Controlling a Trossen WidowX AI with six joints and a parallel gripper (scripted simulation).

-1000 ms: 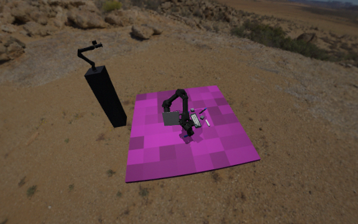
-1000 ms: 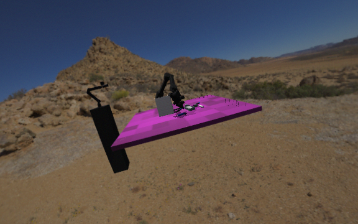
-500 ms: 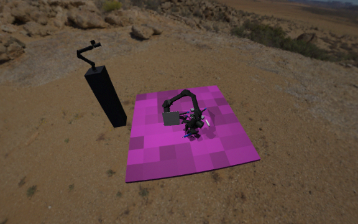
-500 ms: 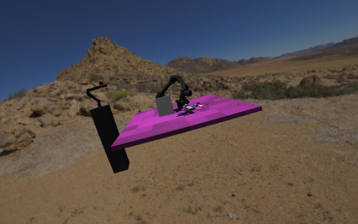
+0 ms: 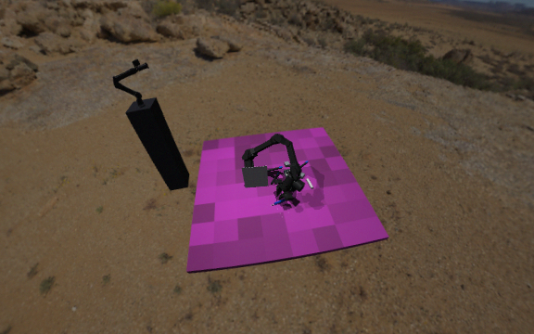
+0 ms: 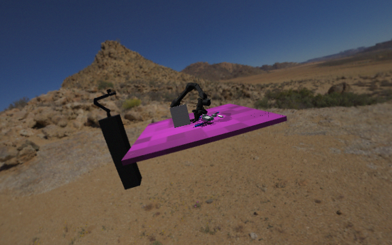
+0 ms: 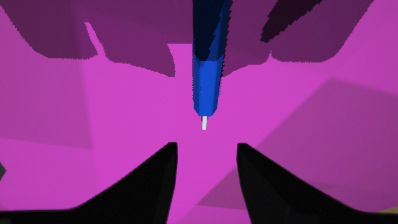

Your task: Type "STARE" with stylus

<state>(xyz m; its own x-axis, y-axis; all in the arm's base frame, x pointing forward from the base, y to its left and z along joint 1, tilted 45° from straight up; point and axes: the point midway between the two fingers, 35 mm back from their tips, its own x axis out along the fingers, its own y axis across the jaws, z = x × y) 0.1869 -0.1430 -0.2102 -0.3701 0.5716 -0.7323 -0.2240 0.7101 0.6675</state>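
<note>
The blue hexagonal stylus is 50 mm below my gripper tip and 20 mm behind it. The rest, counted from my gripper tip: white cylinder 290 mm ahead, 110 mm to the left, 50 mm below; then grey block 250 mm ahead, 210 mm to the left, 50 mm below.
</note>
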